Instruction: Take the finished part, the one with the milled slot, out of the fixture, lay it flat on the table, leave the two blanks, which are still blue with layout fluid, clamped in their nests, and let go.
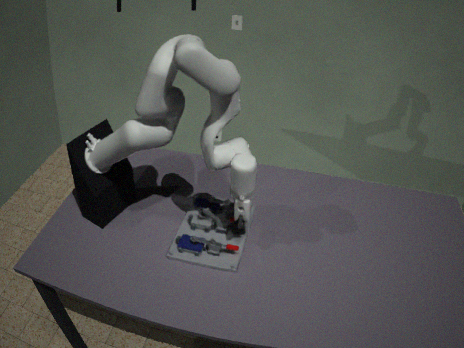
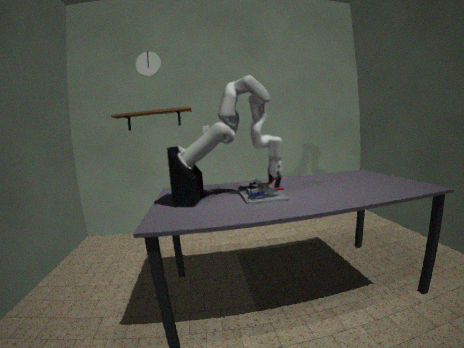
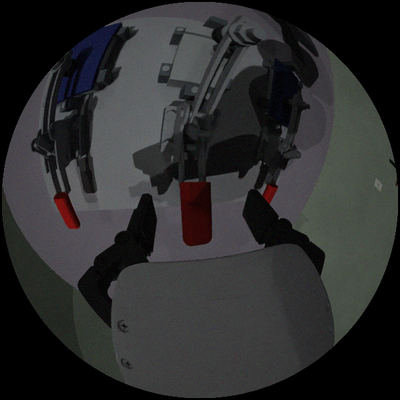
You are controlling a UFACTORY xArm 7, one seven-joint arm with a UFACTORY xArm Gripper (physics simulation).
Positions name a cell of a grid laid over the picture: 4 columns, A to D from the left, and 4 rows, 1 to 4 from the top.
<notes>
I see a finished part (image 3: B1) and a fixture plate (image 1: B3).
The fixture plate shows as well in image 3 (image 3: B2).
</notes>
